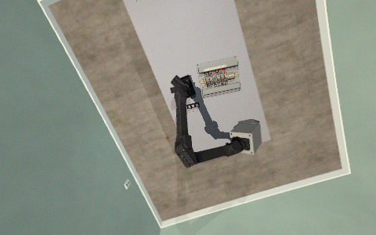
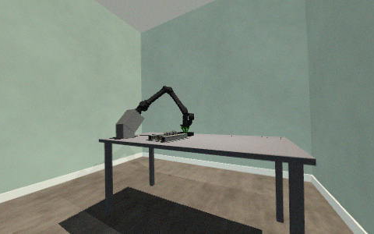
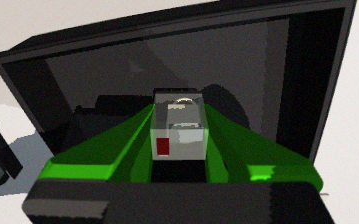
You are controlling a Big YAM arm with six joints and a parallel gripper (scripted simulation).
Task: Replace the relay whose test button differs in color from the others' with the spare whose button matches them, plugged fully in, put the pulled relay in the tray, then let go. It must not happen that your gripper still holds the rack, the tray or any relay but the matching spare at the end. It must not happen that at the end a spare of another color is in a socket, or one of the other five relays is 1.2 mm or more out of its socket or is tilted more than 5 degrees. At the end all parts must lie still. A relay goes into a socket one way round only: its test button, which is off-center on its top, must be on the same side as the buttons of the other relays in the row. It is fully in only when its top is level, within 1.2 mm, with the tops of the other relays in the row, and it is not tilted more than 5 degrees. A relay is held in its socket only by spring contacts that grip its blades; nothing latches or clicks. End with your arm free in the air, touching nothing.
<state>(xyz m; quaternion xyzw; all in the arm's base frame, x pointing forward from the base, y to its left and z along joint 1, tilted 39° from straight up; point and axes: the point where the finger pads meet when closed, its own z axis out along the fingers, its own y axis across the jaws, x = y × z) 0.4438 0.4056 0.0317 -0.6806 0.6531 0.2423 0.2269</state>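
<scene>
Now: the black tray 10 mm below my hand. Also, from my hand: dark stand: 160 mm behind, 30 mm to the right, 20 mm below.
</scene>
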